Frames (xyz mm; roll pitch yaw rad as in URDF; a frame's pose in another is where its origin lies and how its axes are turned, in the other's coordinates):
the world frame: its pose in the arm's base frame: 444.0 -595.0 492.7 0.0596 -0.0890 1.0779
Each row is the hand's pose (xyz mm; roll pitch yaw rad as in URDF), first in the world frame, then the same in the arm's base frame.
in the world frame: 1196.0 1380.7 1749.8 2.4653 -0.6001 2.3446
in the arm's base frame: -191.6 914.1 2420.7 2.3397 -0.5767 -2.7882
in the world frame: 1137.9 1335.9 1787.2 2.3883 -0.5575 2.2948
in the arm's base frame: -179.1 838.2 2450.1 2.2646 -0.5396 -2.8432
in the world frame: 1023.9 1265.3 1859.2 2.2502 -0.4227 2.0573
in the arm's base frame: -169.8 697.5 2507.3 2.1329 -0.4310 -3.0967
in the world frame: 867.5 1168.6 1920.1 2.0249 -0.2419 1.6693
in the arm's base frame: -157.6 508.5 2548.2 1.9263 -0.2911 2.7758
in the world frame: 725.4 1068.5 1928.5 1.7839 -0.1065 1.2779
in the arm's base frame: -136.2 336.1 2538.0 1.7146 -0.1888 2.3687
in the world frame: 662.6 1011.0 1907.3 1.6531 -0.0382 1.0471
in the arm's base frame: -115.3 256.4 2508.0 1.6054 -0.1341 2.1318
